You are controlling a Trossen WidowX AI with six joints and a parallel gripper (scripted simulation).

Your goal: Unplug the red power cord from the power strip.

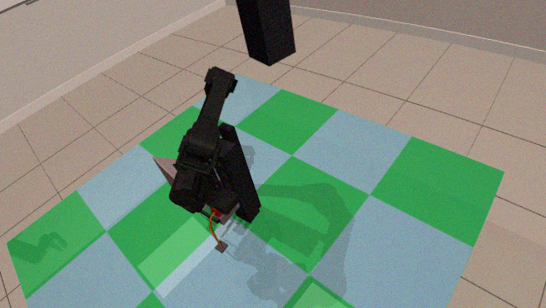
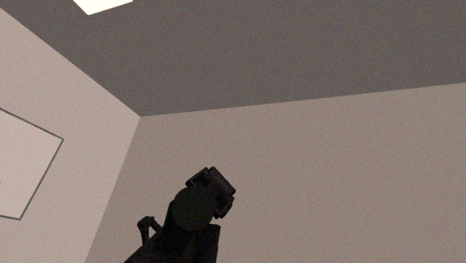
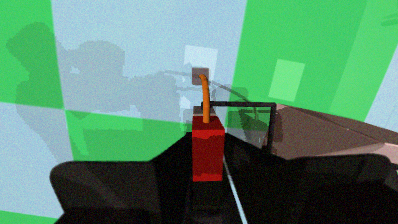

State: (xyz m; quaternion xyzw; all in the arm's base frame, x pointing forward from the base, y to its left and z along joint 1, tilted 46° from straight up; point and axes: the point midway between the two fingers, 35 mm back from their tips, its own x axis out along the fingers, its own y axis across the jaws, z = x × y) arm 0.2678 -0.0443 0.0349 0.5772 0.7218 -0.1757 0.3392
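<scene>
The red plug is 30 mm to the left of my gripper tip and 10 mm behind it.
</scene>
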